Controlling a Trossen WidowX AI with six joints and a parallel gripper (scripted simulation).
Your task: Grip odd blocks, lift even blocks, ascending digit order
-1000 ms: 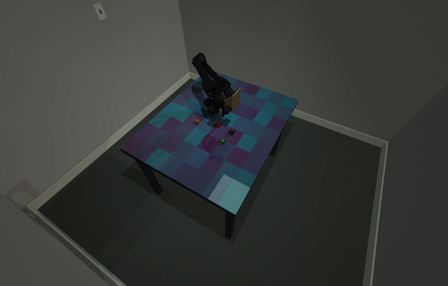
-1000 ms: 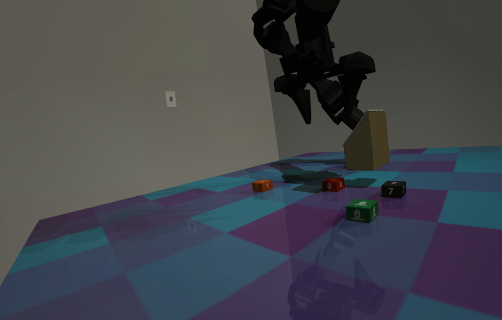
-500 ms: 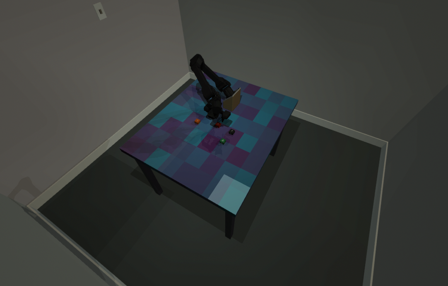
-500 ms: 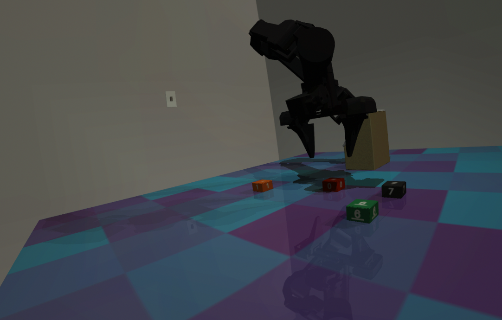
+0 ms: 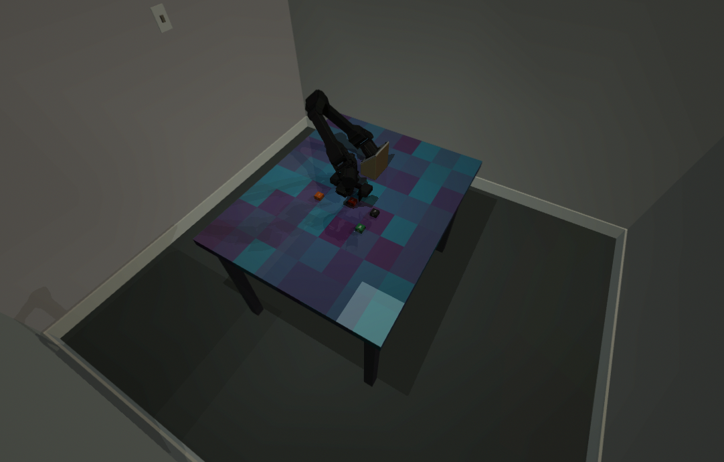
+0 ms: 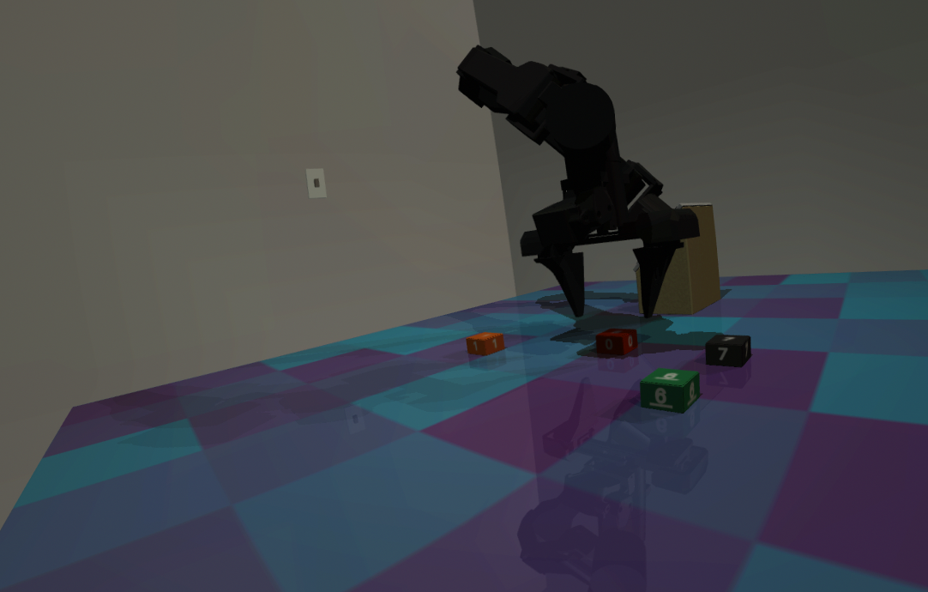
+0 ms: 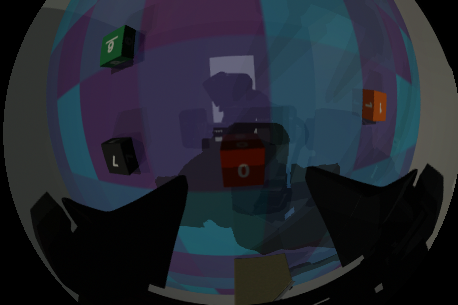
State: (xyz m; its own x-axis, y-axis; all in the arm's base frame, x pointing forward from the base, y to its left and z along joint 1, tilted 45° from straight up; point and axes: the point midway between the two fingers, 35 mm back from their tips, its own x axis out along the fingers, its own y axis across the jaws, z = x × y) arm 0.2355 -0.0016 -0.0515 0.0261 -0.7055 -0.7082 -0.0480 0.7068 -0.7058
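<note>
My gripper tip is 30 mm above the red block. Also, from my gripper tip: green block 120 mm to the left, 110 mm ahead, 30 mm below; orange block 150 mm to the right, 50 mm ahead, 30 mm below; black block 120 mm to the left, 30 mm below.
</note>
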